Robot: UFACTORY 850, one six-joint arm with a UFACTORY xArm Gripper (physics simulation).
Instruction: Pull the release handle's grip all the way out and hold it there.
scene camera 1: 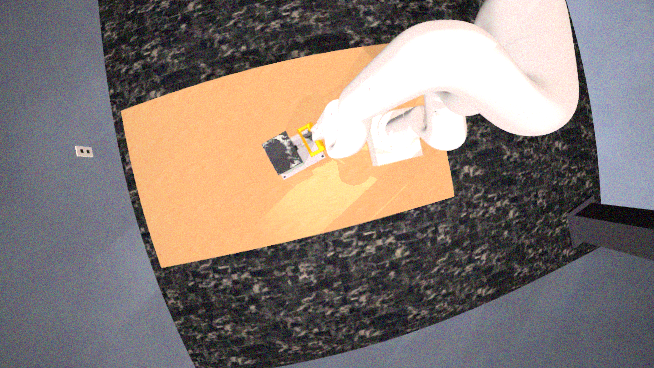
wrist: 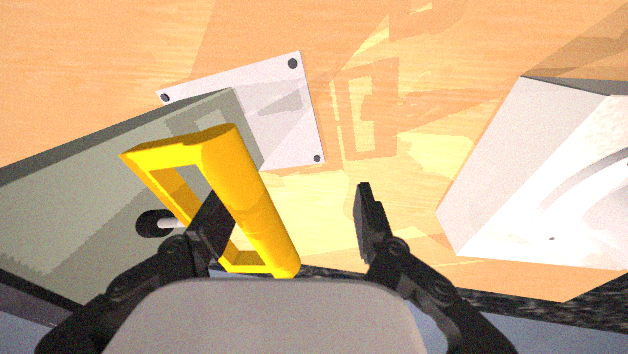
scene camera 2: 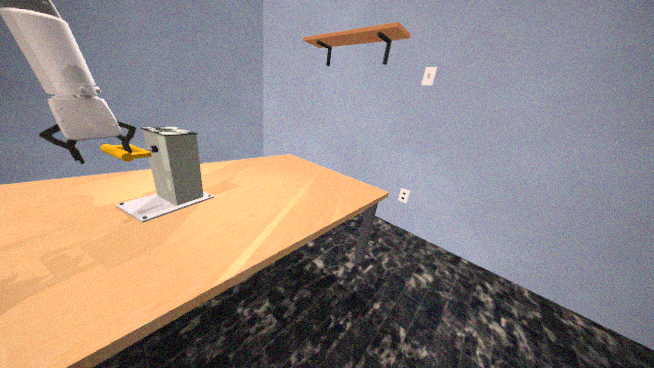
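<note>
The yellow release handle (scene camera 1: 306, 142) (scene camera 2: 115, 151) (wrist: 250, 210) stands out from the side of a grey-green box (scene camera 1: 281, 154) (scene camera 2: 184, 167) (wrist: 65, 200). In the wrist view a short stretch of its pale rod (wrist: 167, 222) shows between the box's dark hole and the handle frame. My gripper (scene camera 2: 104, 155) (wrist: 294, 196) is open. One finger reaches into the handle's opening, between the grip bar and the box. The other finger is outside, well apart from the grip bar. The grip bar hides part of the inner finger. In scene camera 1 the arm hides most of the gripper.
The box stands on a pale base plate (scene camera 1: 300, 172) (scene camera 2: 145, 212) (wrist: 280, 77) with dark bolts, on the wooden table (scene camera 1: 200, 175) (scene camera 2: 250, 215) (wrist: 100, 50). The arm's white base block (scene camera 1: 397, 147) (wrist: 500, 150) is on the other side of the gripper. A wall shelf (scene camera 2: 357, 36) hangs behind.
</note>
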